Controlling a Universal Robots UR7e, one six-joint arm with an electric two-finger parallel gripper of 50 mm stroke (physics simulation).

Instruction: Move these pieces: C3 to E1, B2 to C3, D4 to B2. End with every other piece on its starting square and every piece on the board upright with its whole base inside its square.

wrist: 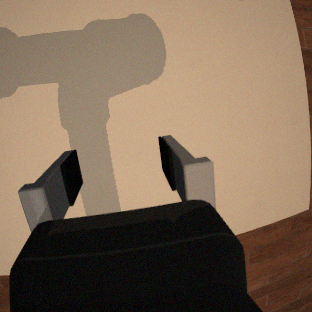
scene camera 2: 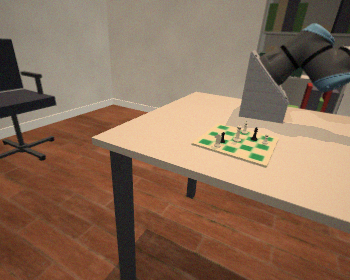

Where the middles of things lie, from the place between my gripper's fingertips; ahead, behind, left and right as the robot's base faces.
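Scene:
Chessboard (scene camera 2: pixel 255 152) seen 48 cm to the right of my hand, 2 cm ahead of it and 33 cm below it.

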